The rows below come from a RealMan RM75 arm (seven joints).
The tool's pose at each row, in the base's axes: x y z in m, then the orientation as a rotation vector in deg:
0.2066 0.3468 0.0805 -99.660 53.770 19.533
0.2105 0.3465 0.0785 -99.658 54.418 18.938
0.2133 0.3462 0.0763 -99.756 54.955 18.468
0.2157 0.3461 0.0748 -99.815 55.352 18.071
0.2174 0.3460 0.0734 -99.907 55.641 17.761
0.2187 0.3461 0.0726 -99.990 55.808 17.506
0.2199 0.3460 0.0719 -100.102 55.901 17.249
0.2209 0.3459 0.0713 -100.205 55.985 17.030
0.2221 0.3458 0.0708 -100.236 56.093 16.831
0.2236 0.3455 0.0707 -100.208 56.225 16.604
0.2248 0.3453 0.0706 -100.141 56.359 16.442
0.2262 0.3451 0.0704 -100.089 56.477 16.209
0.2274 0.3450 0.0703 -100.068 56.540 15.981
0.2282 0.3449 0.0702 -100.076 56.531 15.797
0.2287 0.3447 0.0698 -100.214 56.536 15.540
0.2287 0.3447 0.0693 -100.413 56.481 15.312
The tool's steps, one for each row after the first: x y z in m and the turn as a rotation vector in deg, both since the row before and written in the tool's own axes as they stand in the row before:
0.0039 -0.0015 0.0013 0.179 0.710 0.149
0.0033 -0.0005 0.0012 0.051 0.610 0.109
0.0025 -0.0007 0.0011 0.068 0.475 0.061
0.0020 -0.0003 0.0009 0.015 0.374 0.022
0.0013 -0.0004 0.0007 0.014 0.270 -0.030
0.0012 -0.0004 0.0005 -0.001 0.238 -0.087
0.0011 -0.0003 0.0004 -0.008 0.208 -0.073
0.0011 -0.0005 0.0004 0.042 0.187 -0.029
0.0012 -0.0010 0.0002 0.101 0.197 -0.009
0.0009 -0.0008 0.0002 0.107 0.148 0.032
0.0011 -0.0009 0.0003 0.125 0.184 -0.015
0.0009 -0.0008 0.0003 0.104 0.160 -0.057
0.0006 -0.0005 0.0002 0.070 0.103 -0.092
0.0007 -0.0001 0.0001 -0.013 0.197 -0.152
0.0003 0.0003 0.0002 -0.070 0.165 -0.195

